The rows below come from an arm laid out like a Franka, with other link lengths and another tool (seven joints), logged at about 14 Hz.
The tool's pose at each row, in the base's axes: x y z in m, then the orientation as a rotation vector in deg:
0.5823 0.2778 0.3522 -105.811 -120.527 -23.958
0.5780 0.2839 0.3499 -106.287 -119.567 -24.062
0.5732 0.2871 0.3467 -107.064 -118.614 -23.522
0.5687 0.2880 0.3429 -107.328 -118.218 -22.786
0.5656 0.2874 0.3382 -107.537 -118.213 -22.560
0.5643 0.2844 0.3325 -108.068 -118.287 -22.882
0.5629 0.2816 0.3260 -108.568 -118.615 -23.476
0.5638 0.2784 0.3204 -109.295 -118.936 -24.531
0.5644 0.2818 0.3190 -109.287 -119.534 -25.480
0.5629 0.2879 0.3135 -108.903 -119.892 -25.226
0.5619 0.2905 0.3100 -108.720 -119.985 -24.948
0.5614 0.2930 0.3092 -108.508 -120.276 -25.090
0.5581 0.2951 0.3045 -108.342 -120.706 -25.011
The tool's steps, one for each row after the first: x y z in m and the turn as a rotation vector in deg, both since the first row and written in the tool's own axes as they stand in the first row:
0.0051 -0.0035 0.0048 0.021 0.357 0.717
0.0072 -0.0079 0.0092 0.273 0.316 1.641
0.0070 -0.0123 0.0132 0.711 0.145 2.067
0.0049 -0.0156 0.0174 0.743 -0.046 2.187
-0.0001 -0.0173 0.0214 0.263 -0.263 2.327
-0.0051 -0.0191 0.0262 -0.445 -0.517 2.277
-0.0104 -0.0187 0.0299 -1.537 -0.733 2.265
-0.0080 -0.0177 0.0326 -2.291 -0.755 1.810
-0.0046 -0.0185 0.0401 -2.065 -0.846 1.487
-0.0036 -0.0192 0.0444 -1.839 -0.897 1.396
-0.0017 -0.0194 0.0462 -1.914 -0.907 1.130
-0.0013 -0.0225 0.0515 -1.925 -1.100 0.835

